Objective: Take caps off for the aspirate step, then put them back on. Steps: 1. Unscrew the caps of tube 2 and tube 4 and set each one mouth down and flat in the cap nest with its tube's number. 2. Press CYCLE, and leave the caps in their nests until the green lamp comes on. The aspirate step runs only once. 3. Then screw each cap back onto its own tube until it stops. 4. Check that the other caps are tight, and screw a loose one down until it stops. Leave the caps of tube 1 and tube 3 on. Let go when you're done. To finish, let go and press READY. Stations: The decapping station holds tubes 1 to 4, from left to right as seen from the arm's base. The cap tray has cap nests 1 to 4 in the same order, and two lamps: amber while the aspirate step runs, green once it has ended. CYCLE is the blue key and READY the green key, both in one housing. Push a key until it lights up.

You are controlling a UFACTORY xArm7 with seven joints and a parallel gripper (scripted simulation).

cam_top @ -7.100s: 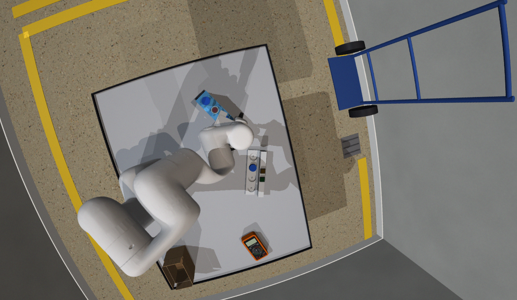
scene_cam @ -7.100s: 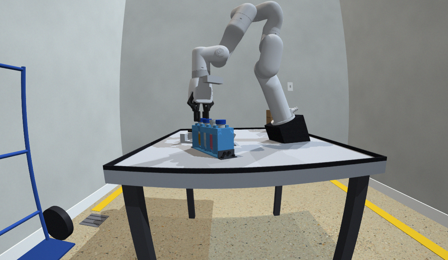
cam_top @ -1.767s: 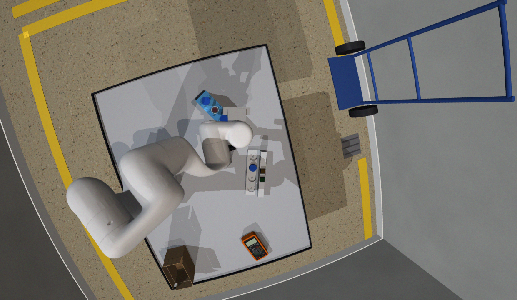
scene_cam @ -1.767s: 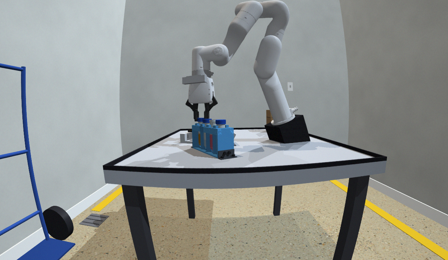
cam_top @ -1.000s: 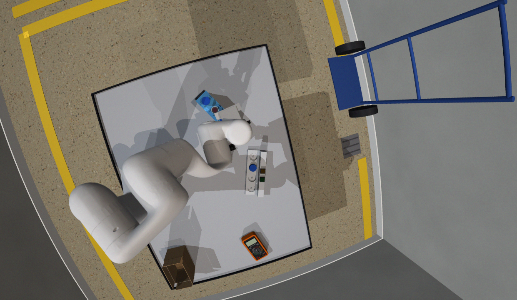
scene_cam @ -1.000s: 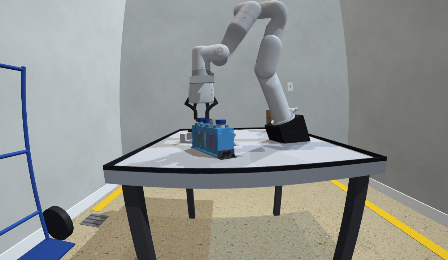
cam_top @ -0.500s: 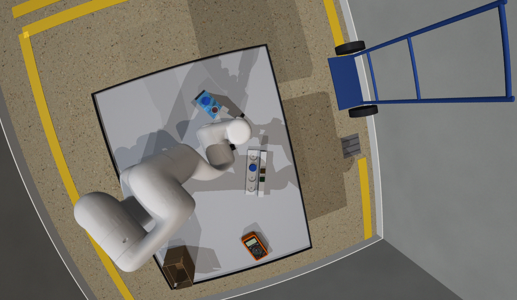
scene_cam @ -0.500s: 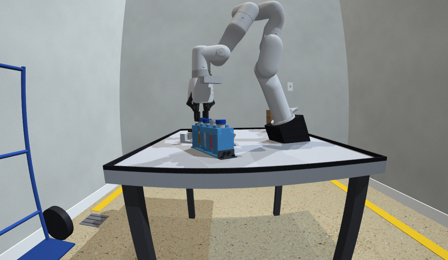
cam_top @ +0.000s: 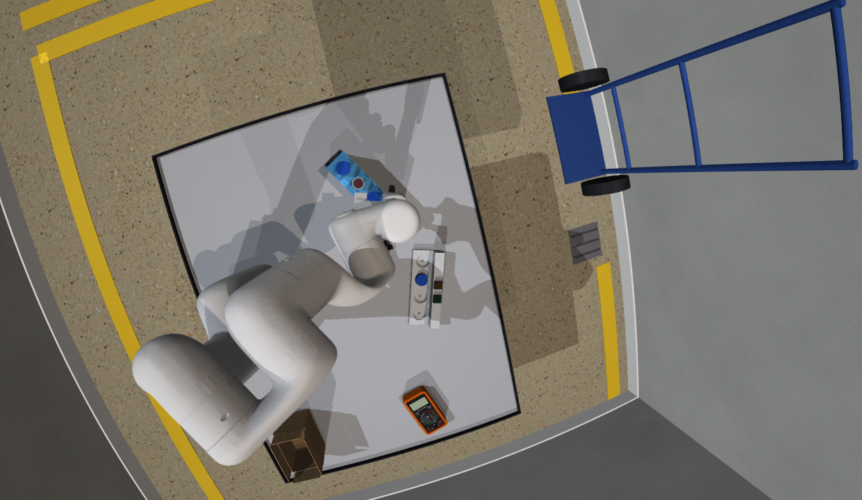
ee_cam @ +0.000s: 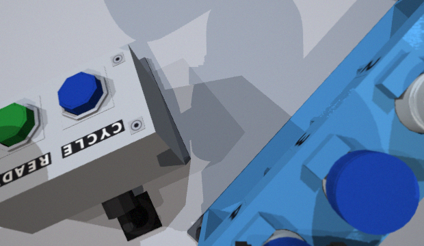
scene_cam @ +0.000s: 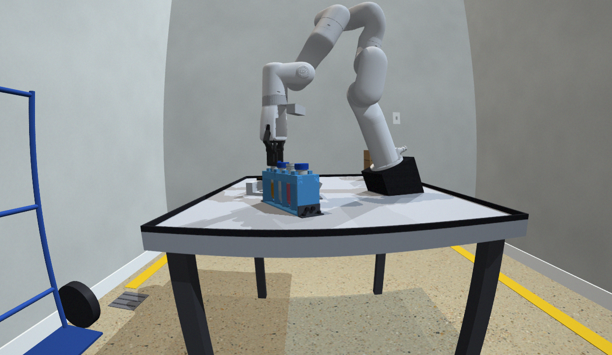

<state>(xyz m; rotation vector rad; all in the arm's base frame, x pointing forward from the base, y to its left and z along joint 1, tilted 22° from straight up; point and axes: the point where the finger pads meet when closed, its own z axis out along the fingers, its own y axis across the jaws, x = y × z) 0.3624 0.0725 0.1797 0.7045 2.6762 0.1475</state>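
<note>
The threaded tube neck is 2 cm below my hand. Also, from my hand: key housing: 11 cm behind, 8 cm to the right, 8 cm below; blue cycle key: 13 cm behind, 6 cm to the right, 6 cm below; green ready key: 13 cm behind, 10 cm to the right, 6 cm below.
</note>
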